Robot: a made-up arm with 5 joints.
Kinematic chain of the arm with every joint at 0, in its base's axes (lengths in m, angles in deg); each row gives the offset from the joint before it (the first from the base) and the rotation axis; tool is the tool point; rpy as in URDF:
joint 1: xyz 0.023 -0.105 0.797 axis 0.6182 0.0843 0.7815
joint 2: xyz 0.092 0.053 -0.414 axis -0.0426 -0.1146 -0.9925
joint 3: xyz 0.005 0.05 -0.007 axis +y
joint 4: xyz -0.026 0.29 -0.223 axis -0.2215 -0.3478 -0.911
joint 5: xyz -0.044 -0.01 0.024 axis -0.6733 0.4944 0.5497
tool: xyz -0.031 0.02 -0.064 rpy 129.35 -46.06 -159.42
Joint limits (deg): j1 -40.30..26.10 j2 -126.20..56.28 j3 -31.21..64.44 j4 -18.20..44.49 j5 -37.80..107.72
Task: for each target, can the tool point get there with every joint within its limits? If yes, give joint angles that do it. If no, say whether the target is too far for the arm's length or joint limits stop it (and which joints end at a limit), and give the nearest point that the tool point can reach.
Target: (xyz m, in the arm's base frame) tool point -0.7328 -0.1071 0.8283
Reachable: no: joint limits stop it (at a limit: joint 1, joint 3, joint 4) | nearest point -0.3873 0.0052 0.4719 | short by 0.509 m
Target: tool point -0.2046 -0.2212 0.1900
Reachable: yes | joints 16.64 -99.74 8.95 11.33 29.77
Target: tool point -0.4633 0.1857 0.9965
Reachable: no: joint limits stop it (at a limit: joint 1, joint 3, joint 4) | nearest point -0.3336 0.1994 0.5227 | short by 0.491 m
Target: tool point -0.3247 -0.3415 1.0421
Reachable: no: joint limits stop it (at a limit: joint 1, joint 3, joint 4) | nearest point -0.2285 -0.4434 0.6268 | short by 0.438 m
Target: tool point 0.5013 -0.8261 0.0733
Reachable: no: too far | nearest point 0.4818 -0.5009 0.2001 | short by 0.350 m
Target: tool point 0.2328 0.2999 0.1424
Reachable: yes | joints -1.61 40.89 19.57 -3.44 -2.38
